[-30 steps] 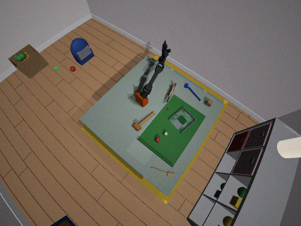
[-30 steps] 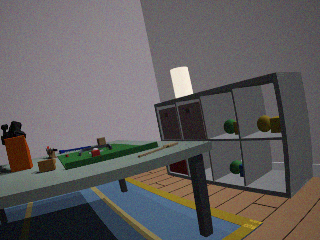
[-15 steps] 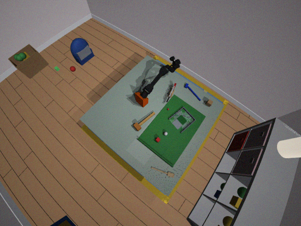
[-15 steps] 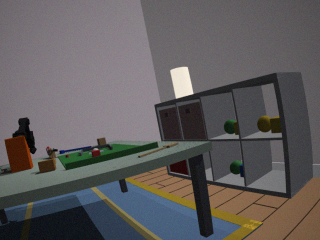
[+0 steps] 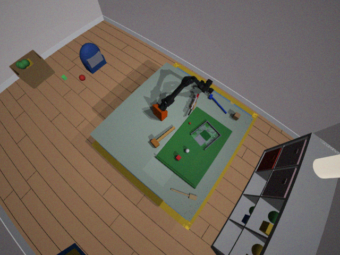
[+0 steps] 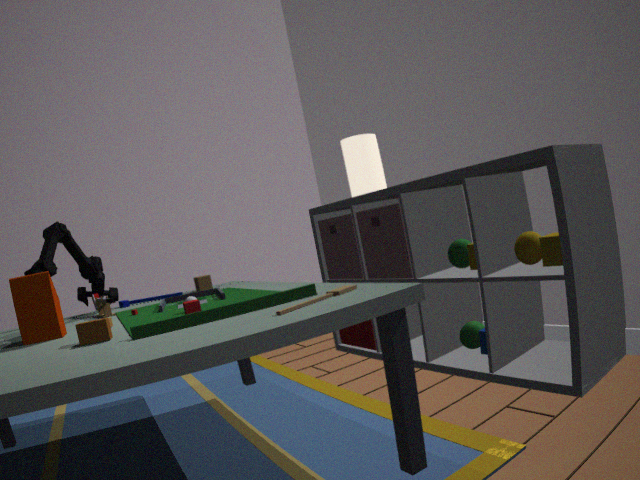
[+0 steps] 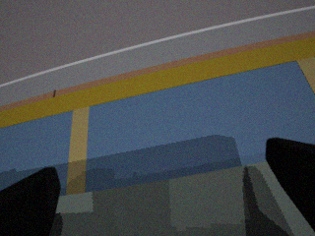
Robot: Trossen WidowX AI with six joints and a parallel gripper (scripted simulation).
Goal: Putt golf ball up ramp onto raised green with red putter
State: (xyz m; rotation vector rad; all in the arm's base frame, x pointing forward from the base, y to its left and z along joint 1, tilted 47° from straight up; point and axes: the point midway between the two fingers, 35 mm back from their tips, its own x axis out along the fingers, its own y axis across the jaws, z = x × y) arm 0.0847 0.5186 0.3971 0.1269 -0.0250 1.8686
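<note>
My gripper tip is now 330 mm to the left of the red putter, 70 mm short of it and 30 mm below it. Round my gripper tip: blue mallet (250 mm ahead, 90 mm to the right, 10 mm below); then green mat (630 mm to the right, 400 mm ahead, 20 mm below); then wooden block (500 mm ahead, 60 mm to the right, 10 mm above).
</note>
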